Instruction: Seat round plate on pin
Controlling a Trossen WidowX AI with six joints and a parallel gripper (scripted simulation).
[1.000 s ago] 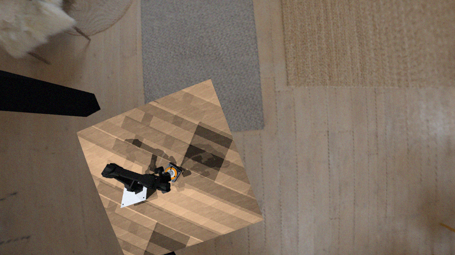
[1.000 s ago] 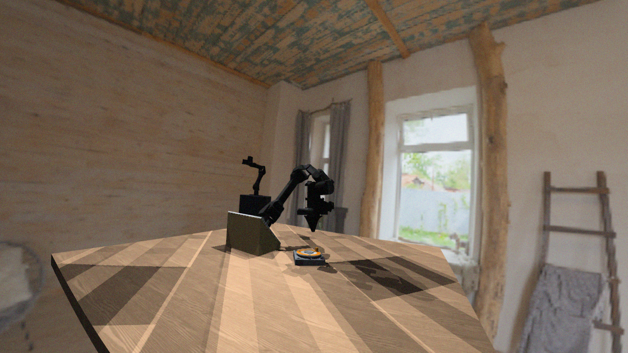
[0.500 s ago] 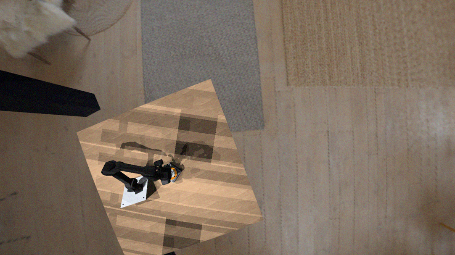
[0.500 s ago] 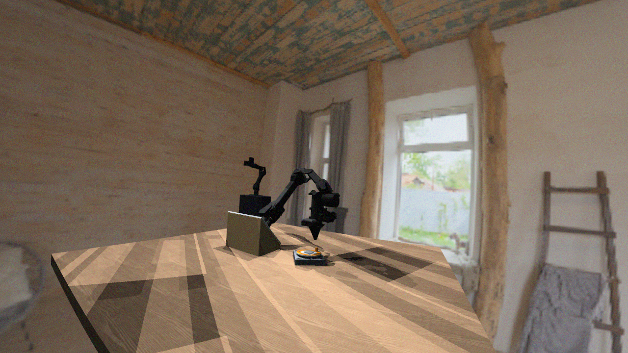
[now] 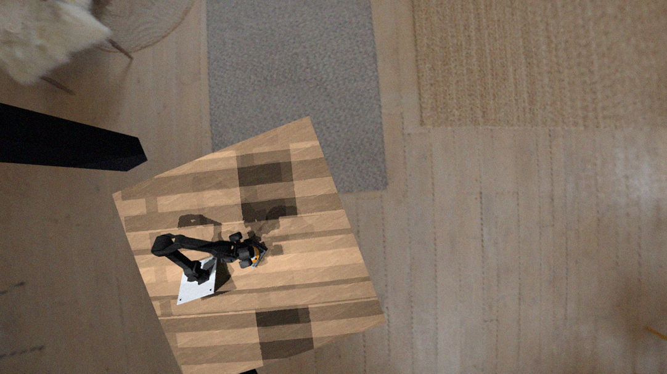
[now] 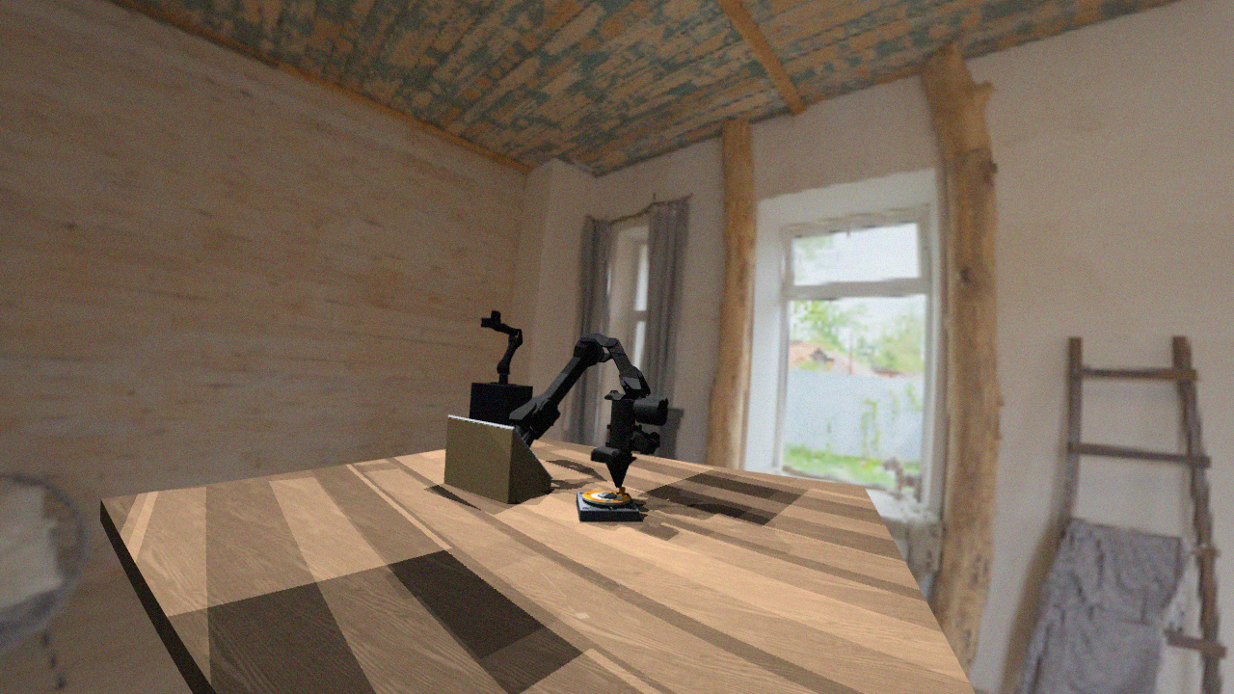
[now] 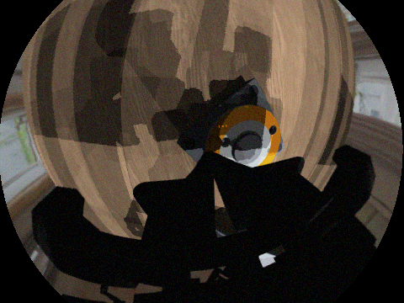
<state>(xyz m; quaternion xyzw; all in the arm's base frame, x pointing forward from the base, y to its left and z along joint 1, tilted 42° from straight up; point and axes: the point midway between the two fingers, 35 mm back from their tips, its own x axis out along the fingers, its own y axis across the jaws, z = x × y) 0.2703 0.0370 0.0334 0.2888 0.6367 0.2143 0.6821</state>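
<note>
The round plate lies 3 cm to the right of my gripper tip and 1 cm below it. Also, from my gripper tip: dark base: 5 cm to the right, 2 cm below, 1 cm behind.
</note>
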